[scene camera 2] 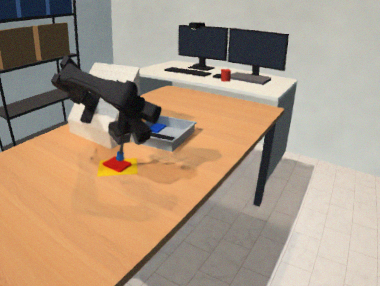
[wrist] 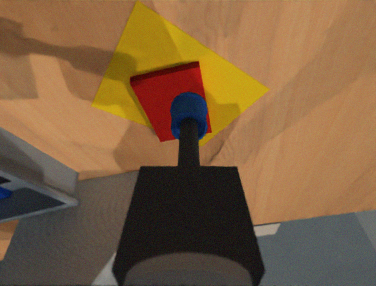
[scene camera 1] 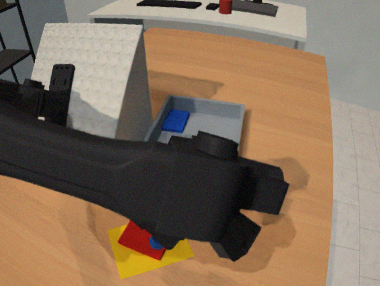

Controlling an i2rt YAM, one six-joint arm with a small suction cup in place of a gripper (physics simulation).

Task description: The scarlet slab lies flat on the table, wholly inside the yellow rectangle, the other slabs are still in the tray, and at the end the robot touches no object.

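Frame: origin at the arm's base, x ahead, y left, z up, level; centimetres.
Where they show: hand, its tool point: [scene camera 2: 119, 158] [wrist: 189, 109] [scene camera 1: 156, 242]; arm's base, origin of its link: [scene camera 2: 93, 102] [scene camera 1: 58, 105].
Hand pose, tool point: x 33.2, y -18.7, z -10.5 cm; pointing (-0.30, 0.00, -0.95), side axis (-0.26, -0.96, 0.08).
Each offset is from my tool point to the top centre of the thing. Level surfaces: height alone.
The scarlet slab @(dx -3.9, dy +2.0, dz -4.3 cm) [scene camera 1: 136, 241] [scene camera 2: 114, 164] [wrist: 156, 102] lies flat over the yellow rectangle [scene camera 1: 132, 266] [scene camera 2: 133, 169] [wrist: 225, 87]. In the wrist view one slab corner appears to reach slightly past the rectangle's edge; I cannot tell exactly how its underside sits. My gripper, a blue suction cup [scene camera 1: 156, 242] [scene camera 2: 120, 156] [wrist: 189, 110], is open, a little above the slab near one side, holding nothing. The blue slab @(dx -10.8, dy +38.2, dz -4.0 cm) [scene camera 1: 176, 121] [scene camera 2: 158, 127] [wrist: 5, 193] is in the grey tray @(dx -3.1, dy +33.0, dz -0.3 cm) [scene camera 1: 207, 103] [scene camera 2: 186, 139] [wrist: 69, 202]. The black slab @(dx -2.2, dy +27.3, dz -3.9 cm) [scene camera 2: 162, 136] is there too, hidden by the arm in scene camera 1.
The tray lies close beyond the arm. A white slanted block [scene camera 1: 92, 55] [scene camera 2: 112, 75] stands left of it. The arm [scene camera 1: 170, 185] [scene camera 2: 102, 92] passes over the wooden table @(dz -5.3 cm) [scene camera 1: 280, 90] [scene camera 2: 210, 135]. A white desk [scene camera 1: 175, 22] [scene camera 2: 240, 87] with a red cup [scene camera 1: 226, 6] [scene camera 2: 226, 75] stands behind.
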